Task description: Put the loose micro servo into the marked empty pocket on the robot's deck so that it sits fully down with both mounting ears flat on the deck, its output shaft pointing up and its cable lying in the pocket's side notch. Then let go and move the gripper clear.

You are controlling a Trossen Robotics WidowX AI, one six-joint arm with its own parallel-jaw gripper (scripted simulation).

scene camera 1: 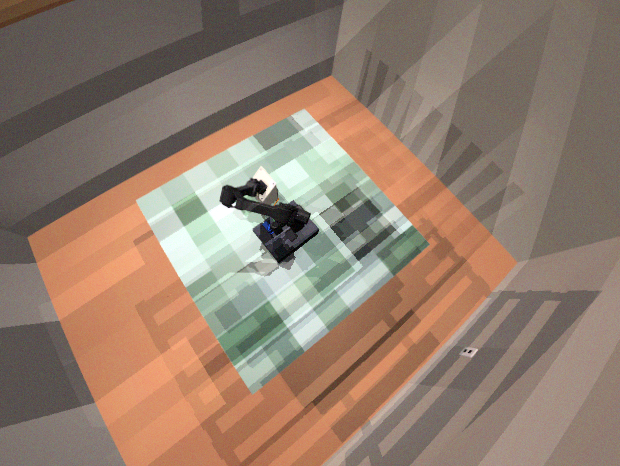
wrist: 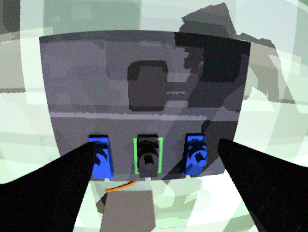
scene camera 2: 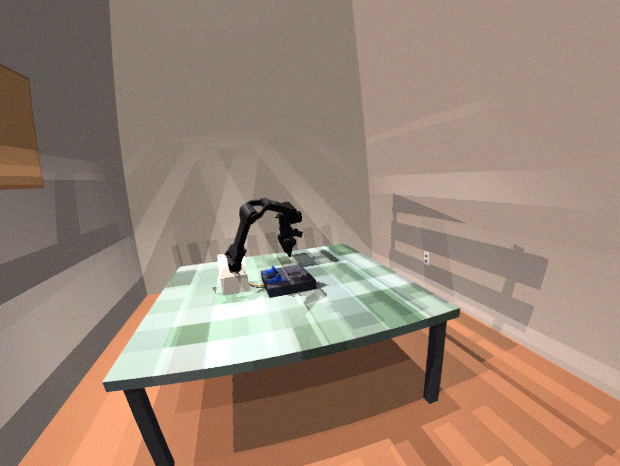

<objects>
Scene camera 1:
dark deck: 280, 246
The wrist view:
gripper: 159, 147
dark deck: 123, 84
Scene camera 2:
dark deck: 296, 279
</objects>
